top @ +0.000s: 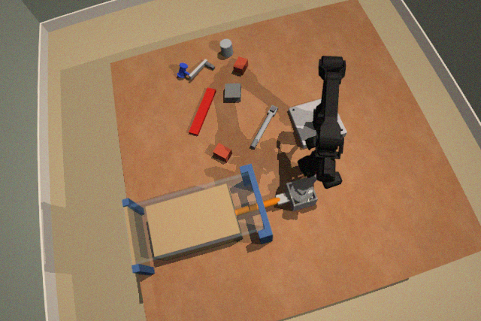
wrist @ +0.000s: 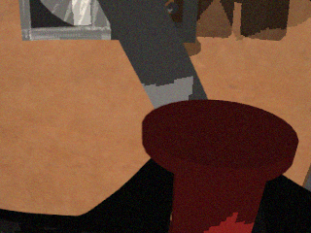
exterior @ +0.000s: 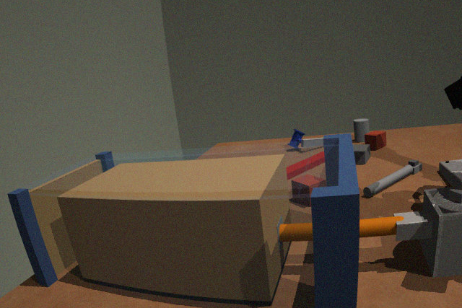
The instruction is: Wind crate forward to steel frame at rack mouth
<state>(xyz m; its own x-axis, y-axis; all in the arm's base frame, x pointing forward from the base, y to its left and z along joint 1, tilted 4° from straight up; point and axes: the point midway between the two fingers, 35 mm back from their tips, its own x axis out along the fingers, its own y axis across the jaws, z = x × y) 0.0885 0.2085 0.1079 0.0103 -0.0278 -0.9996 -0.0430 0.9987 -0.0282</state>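
My gripper tip is now 3 cm short of the winch handle, 2 cm to the right of it and 1 cm above it. Also, from my gripper tip: red knob: 2 cm above; then grey winch: 9 cm below, 7 cm ahead, 4 cm to the left; then blue frame: 25 cm ahead, 5 cm to the left, 1 cm below.
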